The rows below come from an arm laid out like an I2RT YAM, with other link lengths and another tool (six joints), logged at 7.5 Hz.
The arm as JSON. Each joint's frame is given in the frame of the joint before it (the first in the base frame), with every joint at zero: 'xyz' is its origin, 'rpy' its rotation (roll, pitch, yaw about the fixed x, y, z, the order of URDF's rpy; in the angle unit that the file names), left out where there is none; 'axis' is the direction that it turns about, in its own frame. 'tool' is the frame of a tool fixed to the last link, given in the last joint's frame.
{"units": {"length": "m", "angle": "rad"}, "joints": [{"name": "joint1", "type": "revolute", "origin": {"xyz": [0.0, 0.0, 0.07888]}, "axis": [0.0, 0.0, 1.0]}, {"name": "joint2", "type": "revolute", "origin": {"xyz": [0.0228, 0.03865, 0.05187]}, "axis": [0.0, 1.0, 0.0]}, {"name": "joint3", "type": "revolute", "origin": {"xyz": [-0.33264, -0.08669, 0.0]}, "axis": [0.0, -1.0, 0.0]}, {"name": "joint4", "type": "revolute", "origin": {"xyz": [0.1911, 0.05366, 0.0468]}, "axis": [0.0, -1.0, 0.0]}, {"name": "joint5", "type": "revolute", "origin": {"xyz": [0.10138, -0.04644, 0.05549]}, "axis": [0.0, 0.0, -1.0]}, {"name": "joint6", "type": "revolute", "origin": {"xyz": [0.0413, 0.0, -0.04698]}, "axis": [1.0, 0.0, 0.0]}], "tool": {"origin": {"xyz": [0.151, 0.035, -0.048], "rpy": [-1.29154, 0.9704, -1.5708]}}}
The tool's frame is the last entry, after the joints.
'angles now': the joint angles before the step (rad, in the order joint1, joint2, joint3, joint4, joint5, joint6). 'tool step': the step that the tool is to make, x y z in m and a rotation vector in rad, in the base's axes. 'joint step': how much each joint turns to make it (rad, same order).
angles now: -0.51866 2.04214 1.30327 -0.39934 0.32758 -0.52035
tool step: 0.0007 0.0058 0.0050 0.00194 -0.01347 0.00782
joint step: 0.00914 -0.02244 -0.01428 0.00103 -0.00697 0.00498
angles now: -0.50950 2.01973 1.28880 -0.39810 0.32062 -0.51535
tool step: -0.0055 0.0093 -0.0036 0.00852 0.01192 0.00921
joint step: 0.01274 -0.01273 -0.03692 0.00834 -0.00007 0.00414
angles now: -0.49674 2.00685 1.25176 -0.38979 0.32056 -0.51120
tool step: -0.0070 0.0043 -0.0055 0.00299 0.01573 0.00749
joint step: 0.00323 -0.00470 -0.03679 0.01878 0.00269 -0.00618
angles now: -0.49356 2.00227 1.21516 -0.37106 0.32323 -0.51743
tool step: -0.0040 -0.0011 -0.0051 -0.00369 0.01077 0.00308
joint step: -0.00349 0.00546 -0.02112 0.02202 0.00505 -0.00988
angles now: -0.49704 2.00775 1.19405 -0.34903 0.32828 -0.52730
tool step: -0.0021 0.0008 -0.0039 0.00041 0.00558 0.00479
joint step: 0.00015 0.00322 -0.01701 0.01689 0.00028 -0.00546
